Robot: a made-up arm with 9 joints. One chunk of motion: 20 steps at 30 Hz.
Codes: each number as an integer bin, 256 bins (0 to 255) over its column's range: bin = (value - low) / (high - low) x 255, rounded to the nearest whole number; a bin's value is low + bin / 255 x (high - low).
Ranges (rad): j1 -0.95..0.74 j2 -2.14..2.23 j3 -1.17..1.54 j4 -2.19..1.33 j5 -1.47..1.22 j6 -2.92..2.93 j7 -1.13..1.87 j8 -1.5..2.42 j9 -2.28..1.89
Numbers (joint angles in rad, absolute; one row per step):
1: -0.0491 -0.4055 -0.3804 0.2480 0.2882 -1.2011 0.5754 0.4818 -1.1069
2: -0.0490 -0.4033 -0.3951 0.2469 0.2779 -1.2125 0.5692 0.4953 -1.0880
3: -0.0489 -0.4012 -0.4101 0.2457 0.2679 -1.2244 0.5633 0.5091 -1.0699
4: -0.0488 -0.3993 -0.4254 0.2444 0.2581 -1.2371 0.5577 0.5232 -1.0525
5: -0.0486 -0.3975 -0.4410 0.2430 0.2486 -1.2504 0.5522 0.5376 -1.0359
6: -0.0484 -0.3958 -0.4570 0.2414 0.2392 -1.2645 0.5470 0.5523 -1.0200
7: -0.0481 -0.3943 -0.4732 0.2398 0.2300 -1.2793 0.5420 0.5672 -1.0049
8: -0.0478 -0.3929 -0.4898 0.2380 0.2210 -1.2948 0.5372 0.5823 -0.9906
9: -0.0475 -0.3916 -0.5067 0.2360 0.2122 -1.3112 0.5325 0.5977 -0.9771
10: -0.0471 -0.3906 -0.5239 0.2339 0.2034 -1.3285 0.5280 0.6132 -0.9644
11: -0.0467 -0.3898 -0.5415 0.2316 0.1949 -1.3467 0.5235 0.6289 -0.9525
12: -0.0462 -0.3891 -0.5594 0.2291 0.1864 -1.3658 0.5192 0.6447 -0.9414
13: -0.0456 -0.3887 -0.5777 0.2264 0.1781 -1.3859 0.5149 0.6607 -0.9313
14: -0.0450 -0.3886 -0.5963 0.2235 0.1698 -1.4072 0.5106 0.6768 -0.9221
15: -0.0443 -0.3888 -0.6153 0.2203 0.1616 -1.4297 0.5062 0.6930 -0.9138
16: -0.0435 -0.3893 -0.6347 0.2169 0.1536 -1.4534 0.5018 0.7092 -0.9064
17: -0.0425 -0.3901 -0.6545 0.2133 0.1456 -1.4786 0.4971 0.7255 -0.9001
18: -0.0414 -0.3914 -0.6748 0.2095 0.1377 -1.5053 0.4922 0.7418 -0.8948
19: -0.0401 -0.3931 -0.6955 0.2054 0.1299 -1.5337 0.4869 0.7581 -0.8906
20: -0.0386 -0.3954 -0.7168 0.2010 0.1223 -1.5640 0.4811 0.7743 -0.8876
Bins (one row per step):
1: 136 101 74 177 167 75 145 129 72
2: 136 101 73 177 166 74 144 130 73
3: 136 101 72 176 165 74 144 131 74
4: 136 102 70 176 164 73 143 132 75
5: 136 102 69 176 163 73 143 133 76
6: 136 102 67 176 162 72 143 134 77
7: 136 102 66 176 161 72 142 134 78
8: 136 102 64 176 160 71 142 135 79
9: 136 102 62 176 159 70 141 136 80
10: 136 102 61 176 159 69 141 137 80
11: 136 102 59 175 158 69 141 138 81
12: 136 102 57 175 157 68 140 140 82
13: 136 102 56 175 156 67 140 141 82
14: 137 102 54 175 155 66 139 142 83
15: 137 102 52 175 155 65 139 143 84
16: 137 102 50 174 154 64 139 144 84
17: 137 102 49 174 153 63 138 145 84
18: 137 102 47 174 152 62 138 146 85
19: 137 102 45 174 152 60 137 147 85
20: 138 102 43 173 151 59 137 148 85

